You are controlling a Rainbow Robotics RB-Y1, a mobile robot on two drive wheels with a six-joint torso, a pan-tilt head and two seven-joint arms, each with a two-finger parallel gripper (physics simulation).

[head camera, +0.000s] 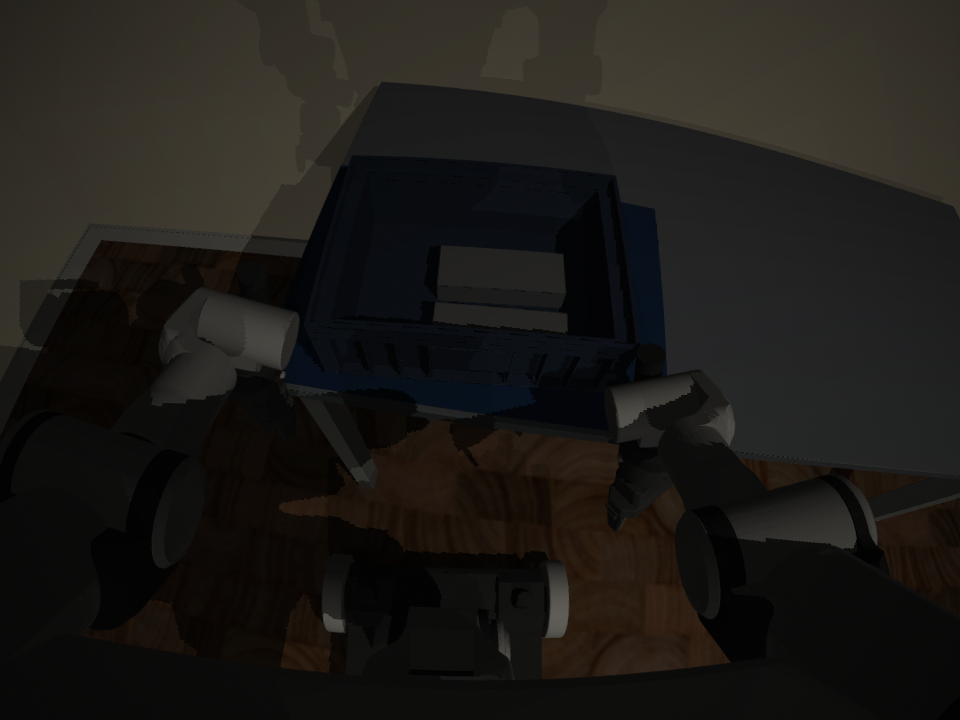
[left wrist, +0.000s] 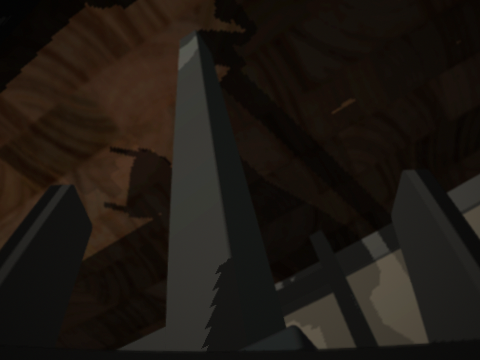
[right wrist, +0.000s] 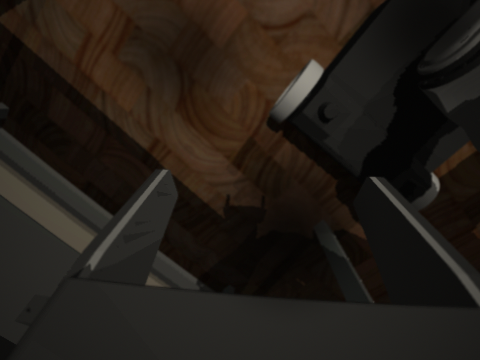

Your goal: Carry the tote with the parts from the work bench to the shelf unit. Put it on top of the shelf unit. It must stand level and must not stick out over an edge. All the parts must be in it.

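Places are measured from the robot's base along level axes (x ahead, y right, z down), in metres.
Pixels of known places: left gripper, fingertip midpoint: [left wrist: 235,200]; right gripper, fingertip midpoint: [head camera: 638,505] [right wrist: 264,186]; robot's base at its link origin: [head camera: 445,599].
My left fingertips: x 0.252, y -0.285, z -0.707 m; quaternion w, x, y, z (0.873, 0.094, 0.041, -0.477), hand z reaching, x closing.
Ahead of a thing's pixels: the offset from my left fingertips to its middle. Level surfaces: height alone.
The dark blue tote @[dx +0.180, dy +0.317, dz -0.132 m] [head camera: 465,360] stands on a blue mat @[dz -0.058 m] [head camera: 645,263] on the grey work bench @[dz -0.056 m] [head camera: 783,310] in the head view. One pale block @[dx +0.198, dy +0.355, dz -0.096 m] [head camera: 500,269] and part of another pale block @[dx +0.093, dy +0.352, dz -0.096 m] [head camera: 500,316] show inside it; its near wall hides part of the inside. My left gripper [head camera: 267,406] [left wrist: 235,200] is open, below and left of the tote's near left corner in the picture. My right gripper [head camera: 624,496] [right wrist: 264,186] is open, below and right of its near right corner. Neither gripper holds the tote. The shelf unit does not show.
A grey bench leg [head camera: 341,443] [left wrist: 200,200] runs down beside the left gripper and appears between its fingers in the left wrist view. My wheeled base [head camera: 445,612] [right wrist: 340,125] stands before the bench on the wood floor @[dz +0.706 m] [head camera: 504,496]. A beige wall [head camera: 155,116] rises behind the bench.
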